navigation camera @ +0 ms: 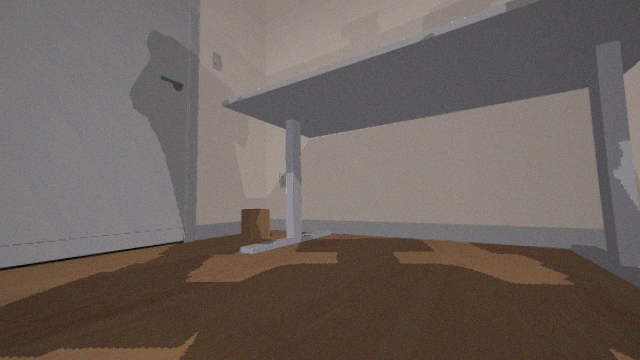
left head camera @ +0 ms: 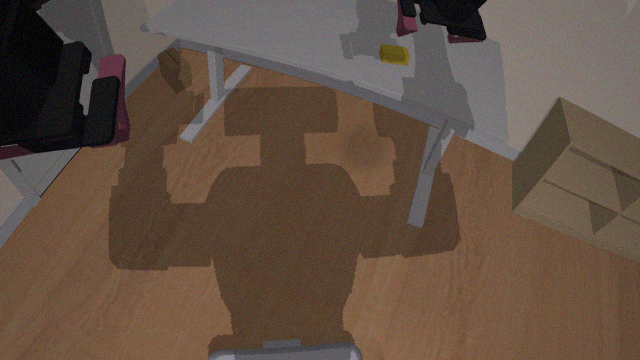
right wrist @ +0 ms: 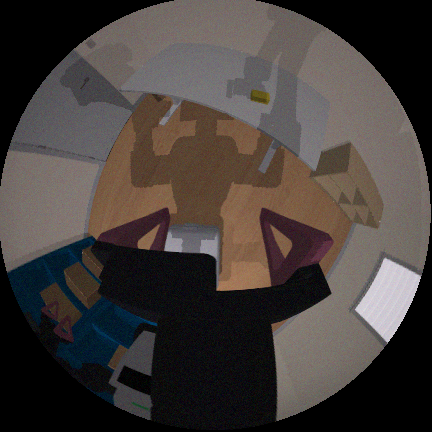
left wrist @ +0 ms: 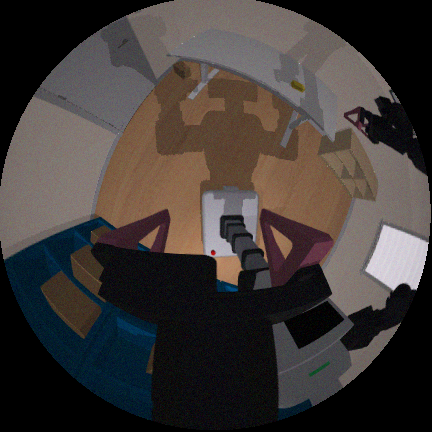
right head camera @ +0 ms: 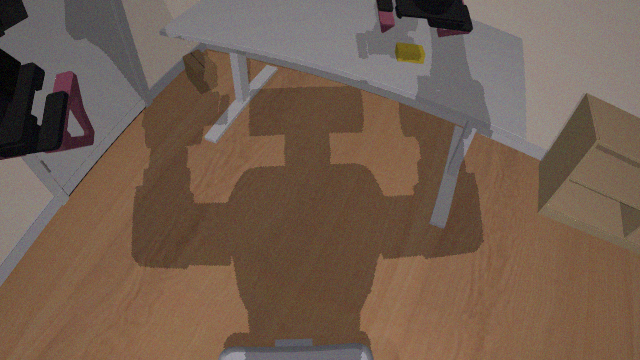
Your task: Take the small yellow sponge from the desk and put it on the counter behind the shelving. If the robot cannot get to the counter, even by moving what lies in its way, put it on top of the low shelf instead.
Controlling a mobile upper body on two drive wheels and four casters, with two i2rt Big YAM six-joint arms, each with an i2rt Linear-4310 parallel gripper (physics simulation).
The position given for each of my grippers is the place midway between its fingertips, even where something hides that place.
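A grey desk (navigation camera: 481, 60) is visible; further views give the desk (left head camera: 463, 83), the desk (right head camera: 480, 77), the desk (left wrist: 262, 62) and the desk (right wrist: 218, 77). My left gripper (left head camera: 83, 138) is visible too, likewise my left gripper (right head camera: 57, 144) and my left gripper (left wrist: 214, 213). Visible as well: my right gripper (left head camera: 424, 36), my right gripper (right head camera: 410, 31), my right gripper (left wrist: 350, 120) and my right gripper (right wrist: 214, 212).
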